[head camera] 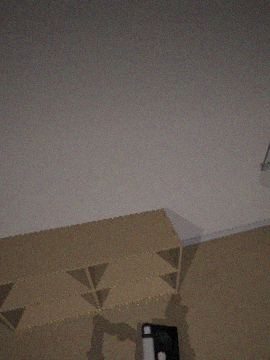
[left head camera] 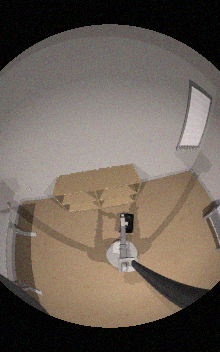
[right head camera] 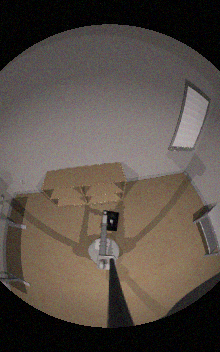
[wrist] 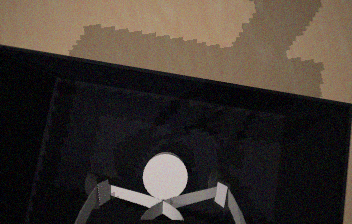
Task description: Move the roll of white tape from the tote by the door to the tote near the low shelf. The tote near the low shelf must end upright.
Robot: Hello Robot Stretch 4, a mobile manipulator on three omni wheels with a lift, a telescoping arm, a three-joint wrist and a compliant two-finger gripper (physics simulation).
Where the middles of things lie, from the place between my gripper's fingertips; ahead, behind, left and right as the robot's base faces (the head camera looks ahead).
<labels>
Right now my hand is right at the roll of white tape [wrist: 165, 176].
</labels>
